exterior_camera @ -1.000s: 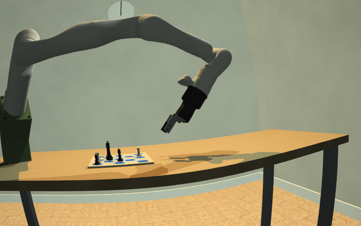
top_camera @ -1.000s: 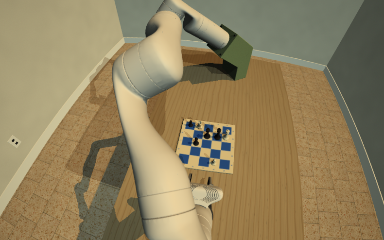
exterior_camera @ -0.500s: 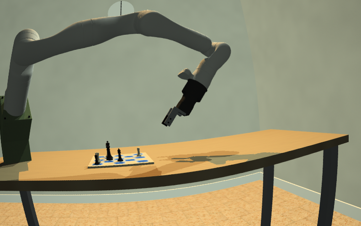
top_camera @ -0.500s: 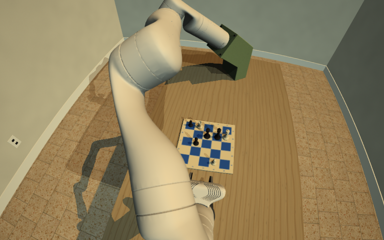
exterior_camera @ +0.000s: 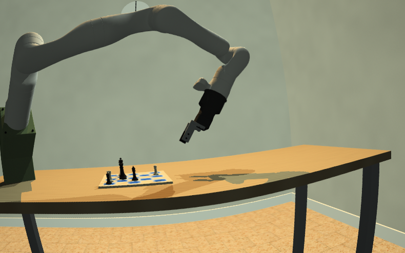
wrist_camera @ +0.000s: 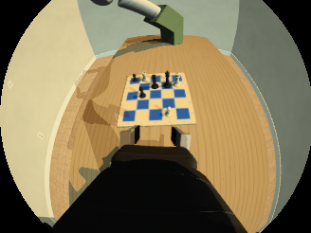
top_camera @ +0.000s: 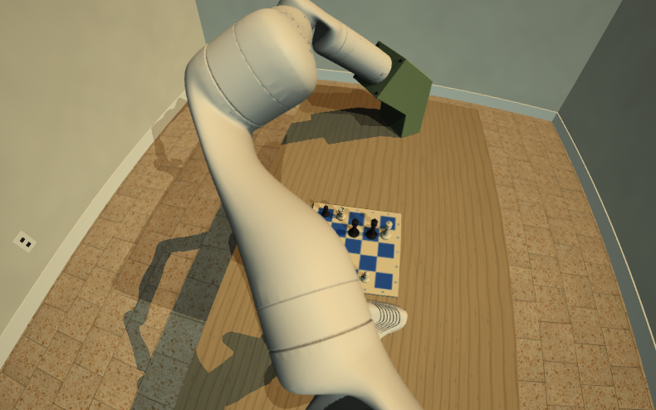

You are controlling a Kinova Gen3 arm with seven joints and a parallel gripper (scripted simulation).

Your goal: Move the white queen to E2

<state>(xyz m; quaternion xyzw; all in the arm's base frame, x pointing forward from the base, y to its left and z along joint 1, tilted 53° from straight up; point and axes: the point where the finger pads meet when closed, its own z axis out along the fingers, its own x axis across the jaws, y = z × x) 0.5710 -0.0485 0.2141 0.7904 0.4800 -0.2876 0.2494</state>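
Now: hand 190 mm past the white queen, 130 mm to the right of it and 90 mm above it. From my hand the other things lie so: small white piece 90 mm behind, 60 mm to the left, 100 mm below; blue-and-cream chessboard 180 mm behind, 50 mm to the left, 120 mm below.
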